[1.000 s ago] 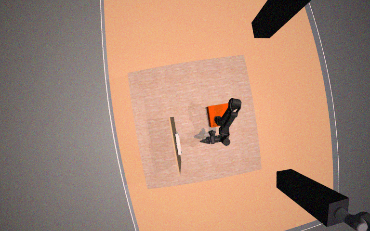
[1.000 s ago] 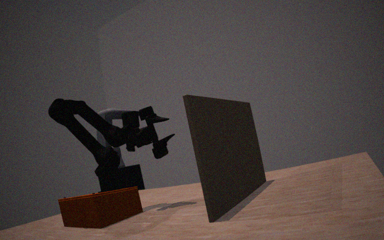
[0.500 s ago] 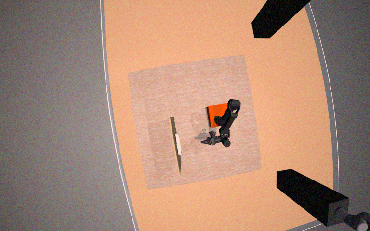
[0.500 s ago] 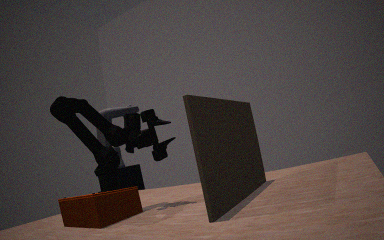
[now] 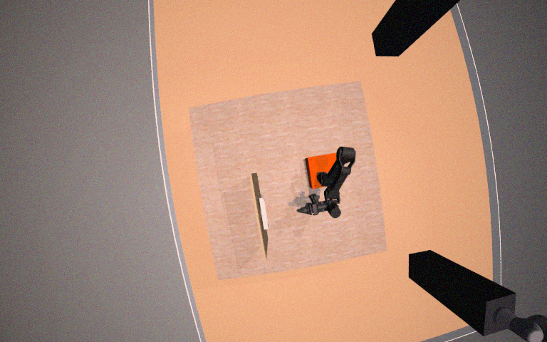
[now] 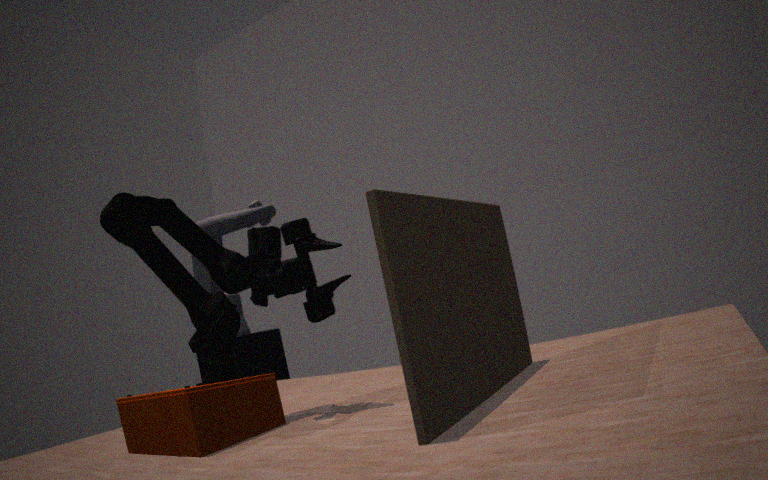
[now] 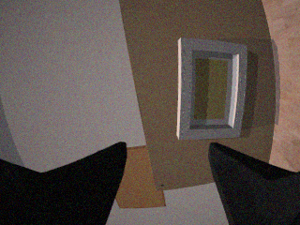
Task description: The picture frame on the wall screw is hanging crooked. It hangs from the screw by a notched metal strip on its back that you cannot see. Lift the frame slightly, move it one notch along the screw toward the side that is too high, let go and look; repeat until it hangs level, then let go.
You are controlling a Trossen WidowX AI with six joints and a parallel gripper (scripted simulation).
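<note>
Right now my gripper tip is 200 mm short of the picture frame, 20 mm to the right of it and 90 mm above it. From my gripper tip the other things lie so: wall panel 210 mm ahead, 10 mm to the left, 110 mm below.
</note>
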